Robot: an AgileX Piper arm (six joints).
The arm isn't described. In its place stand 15 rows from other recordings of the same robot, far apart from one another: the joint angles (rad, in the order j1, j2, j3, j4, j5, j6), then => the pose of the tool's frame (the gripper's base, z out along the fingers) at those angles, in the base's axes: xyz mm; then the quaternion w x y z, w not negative.
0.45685, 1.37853, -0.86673, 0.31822, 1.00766, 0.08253 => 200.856, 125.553, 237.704, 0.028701, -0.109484, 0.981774, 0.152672
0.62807, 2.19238, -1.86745, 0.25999, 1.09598, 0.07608 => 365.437, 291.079, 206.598, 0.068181, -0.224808, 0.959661, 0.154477
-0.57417, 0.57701, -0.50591, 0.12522, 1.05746, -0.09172 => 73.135, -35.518, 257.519, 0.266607, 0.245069, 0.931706, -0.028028
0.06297, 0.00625, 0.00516, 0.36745, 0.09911, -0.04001 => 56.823, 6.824, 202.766, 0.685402, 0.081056, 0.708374, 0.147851
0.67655, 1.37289, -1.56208, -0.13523, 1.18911, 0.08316 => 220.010, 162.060, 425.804, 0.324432, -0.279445, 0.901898, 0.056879
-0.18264, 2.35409, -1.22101, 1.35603, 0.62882, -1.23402 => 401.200, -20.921, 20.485, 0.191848, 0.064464, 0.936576, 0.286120
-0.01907, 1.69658, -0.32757, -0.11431, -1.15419, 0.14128 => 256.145, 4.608, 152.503, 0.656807, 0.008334, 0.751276, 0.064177
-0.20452, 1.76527, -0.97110, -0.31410, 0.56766, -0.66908 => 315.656, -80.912, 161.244, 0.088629, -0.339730, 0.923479, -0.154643
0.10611, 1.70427, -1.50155, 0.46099, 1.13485, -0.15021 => 351.227, 74.311, 312.873, 0.160121, -0.061148, 0.961153, 0.216352
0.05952, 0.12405, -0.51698, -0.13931, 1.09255, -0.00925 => 11.539, -10.551, 279.964, 0.461546, -0.030367, 0.884696, -0.058017
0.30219, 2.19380, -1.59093, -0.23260, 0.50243, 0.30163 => 455.028, 131.269, 148.868, 0.282981, -0.082860, 0.955536, 0.002761
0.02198, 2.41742, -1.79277, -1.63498, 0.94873, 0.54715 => 513.248, -62.536, 148.613, 0.199089, -0.208493, 0.763742, -0.577575
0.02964, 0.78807, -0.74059, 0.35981, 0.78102, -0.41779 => 144.130, 26.840, 325.031, 0.421126, -0.135857, 0.892548, 0.086913
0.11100, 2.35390, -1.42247, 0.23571, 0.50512, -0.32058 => 426.715, 57.908, 35.113, 0.116235, -0.117577, 0.984643, 0.056071
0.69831, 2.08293, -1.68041, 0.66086, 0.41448, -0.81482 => 358.907, 330.635, 240.049, 0.399482, -0.434370, 0.777418, 0.217620
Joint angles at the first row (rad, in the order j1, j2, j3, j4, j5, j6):
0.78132, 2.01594, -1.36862, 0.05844, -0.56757, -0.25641
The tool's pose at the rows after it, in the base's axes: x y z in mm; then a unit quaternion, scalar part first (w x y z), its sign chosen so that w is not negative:
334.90, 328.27, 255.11, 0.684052, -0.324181, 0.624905, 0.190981
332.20, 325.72, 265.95, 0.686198, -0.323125, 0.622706, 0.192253
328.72, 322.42, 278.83, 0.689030, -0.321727, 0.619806, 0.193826
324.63, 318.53, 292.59, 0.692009, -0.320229, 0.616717, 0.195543
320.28, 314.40, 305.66, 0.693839, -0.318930, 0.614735, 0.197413
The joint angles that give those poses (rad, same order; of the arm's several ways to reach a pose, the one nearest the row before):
0.78132, 1.99577, -1.36861, 0.05845, -0.54952, -0.25642
0.78132, 1.96860, -1.36860, 0.05844, -0.52920, -0.25641
0.78131, 1.93619, -1.36862, 0.05843, -0.50576, -0.25641
0.78131, 1.90105, -1.36864, 0.05842, -0.48015, -0.25629
0.78130, 1.86646, -1.36860, 0.05841, -0.45212, -0.25497

